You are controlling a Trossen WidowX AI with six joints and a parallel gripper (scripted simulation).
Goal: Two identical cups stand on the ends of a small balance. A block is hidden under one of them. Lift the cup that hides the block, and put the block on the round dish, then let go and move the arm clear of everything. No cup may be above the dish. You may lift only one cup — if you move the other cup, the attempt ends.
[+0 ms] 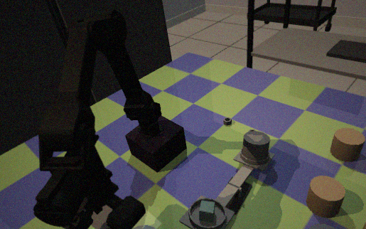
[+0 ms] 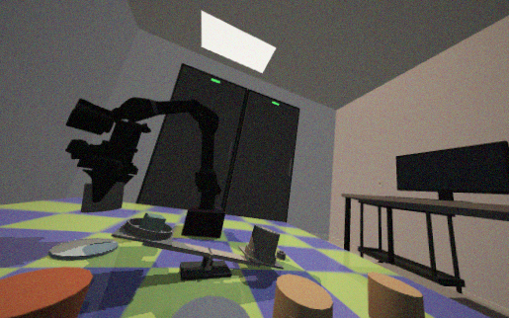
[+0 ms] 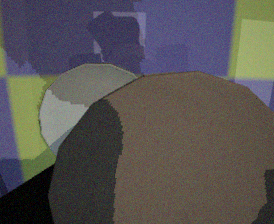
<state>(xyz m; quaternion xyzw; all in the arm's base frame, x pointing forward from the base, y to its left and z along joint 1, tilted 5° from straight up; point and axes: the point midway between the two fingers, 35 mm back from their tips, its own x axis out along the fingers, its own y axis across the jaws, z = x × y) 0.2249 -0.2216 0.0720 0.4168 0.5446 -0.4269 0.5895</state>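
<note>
Right now my gripper tip is 3 cm short of the round dish, 3 cm to the right of it and 9 cm above it. The rest, counted from my gripper tip: orange-red cylinder: 28 cm ahead, 14 cm to the left, 6 cm below; cup: 1 cm ahead, 2 cm to the right, 1 cm above.
</note>
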